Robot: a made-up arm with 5 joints.
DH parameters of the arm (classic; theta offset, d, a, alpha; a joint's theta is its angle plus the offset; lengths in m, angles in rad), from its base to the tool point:
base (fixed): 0 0 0 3.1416
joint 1: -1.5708 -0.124 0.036 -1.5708
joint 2: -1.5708 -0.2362 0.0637 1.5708
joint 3: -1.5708 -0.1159 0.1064 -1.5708
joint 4: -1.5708 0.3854 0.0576 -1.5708
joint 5: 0 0.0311 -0.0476 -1.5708
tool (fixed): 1.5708 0.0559 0 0
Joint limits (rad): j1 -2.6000..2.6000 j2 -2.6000..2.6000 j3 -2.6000..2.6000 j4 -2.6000..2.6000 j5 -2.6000..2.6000
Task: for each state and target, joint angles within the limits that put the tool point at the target. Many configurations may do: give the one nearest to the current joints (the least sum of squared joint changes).
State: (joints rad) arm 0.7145 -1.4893 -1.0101 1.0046 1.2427
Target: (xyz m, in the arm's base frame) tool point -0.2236 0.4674 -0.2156
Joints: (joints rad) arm 1.4449 -0.9231 -0.4336 1.1203 0.7865
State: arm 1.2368 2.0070 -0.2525 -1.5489 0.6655
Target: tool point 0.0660 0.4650 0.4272
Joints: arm 0.9074 2.1589 0.0625 -1.6157 0.3587
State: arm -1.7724 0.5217 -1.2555 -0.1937 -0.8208
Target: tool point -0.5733 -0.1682 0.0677
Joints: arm -0.6131 0.7976 -0.9039 -0.0527 -0.5392
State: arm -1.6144 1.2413 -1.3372 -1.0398 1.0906
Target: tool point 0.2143 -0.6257 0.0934
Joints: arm -2.2086 0.7960 -1.0452 -1.1762 0.7730
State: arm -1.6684 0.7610 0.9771 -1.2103 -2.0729
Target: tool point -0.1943 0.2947 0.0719
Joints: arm -0.8003 1.1744 0.8624 -1.4644 -2.3948
